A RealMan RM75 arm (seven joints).
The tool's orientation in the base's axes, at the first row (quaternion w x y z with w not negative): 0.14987 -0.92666 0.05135 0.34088
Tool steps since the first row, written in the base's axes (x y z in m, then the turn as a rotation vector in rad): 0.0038 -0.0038 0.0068 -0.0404 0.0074 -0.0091; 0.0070 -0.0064 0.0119 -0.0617 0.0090 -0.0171; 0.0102 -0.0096 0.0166 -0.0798 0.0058 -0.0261; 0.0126 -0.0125 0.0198 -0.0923 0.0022 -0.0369; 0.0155 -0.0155 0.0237 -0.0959 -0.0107 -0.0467; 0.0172 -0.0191 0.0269 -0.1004 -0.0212 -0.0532; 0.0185 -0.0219 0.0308 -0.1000 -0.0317 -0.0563
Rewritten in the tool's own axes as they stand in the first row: -0.0015 0.0012 -0.0084 -0.0249 0.0032 0.0338; -0.0024 0.0018 -0.0149 -0.0359 0.0078 0.0532; -0.0030 0.0031 -0.0213 -0.0439 0.0166 0.0699; -0.0033 0.0046 -0.0260 -0.0465 0.0251 0.0842; -0.0036 0.0059 -0.0315 -0.0430 0.0404 0.0895; -0.0044 0.0082 -0.0360 -0.0423 0.0529 0.0937; -0.0060 0.0097 -0.0405 -0.0400 0.0635 0.0924
